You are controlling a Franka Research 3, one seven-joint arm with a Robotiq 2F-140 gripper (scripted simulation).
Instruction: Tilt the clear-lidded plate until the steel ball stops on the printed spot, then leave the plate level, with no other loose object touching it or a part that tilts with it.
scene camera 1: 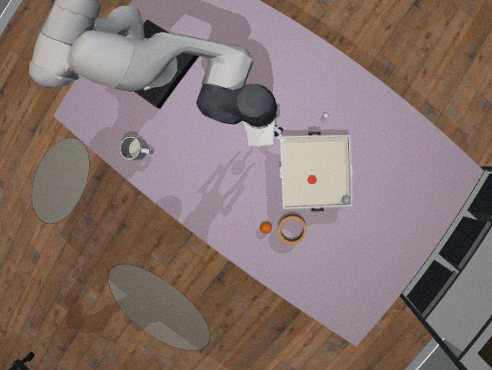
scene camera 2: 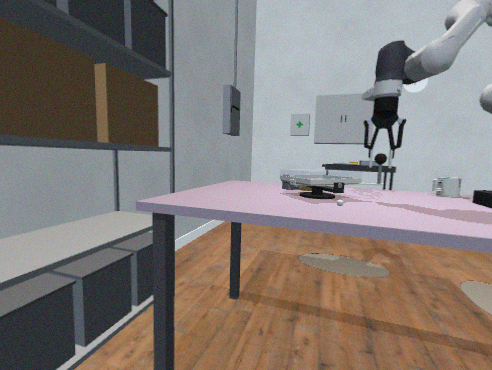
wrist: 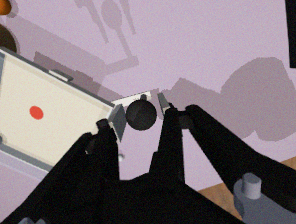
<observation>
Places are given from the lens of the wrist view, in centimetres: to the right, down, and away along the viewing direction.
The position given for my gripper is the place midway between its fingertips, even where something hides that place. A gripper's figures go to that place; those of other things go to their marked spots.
my gripper point(wrist: 141, 107): -1, -1, 20
square clear-lidded plate point(wrist: 51, 112): -16, 0, 22
</observation>
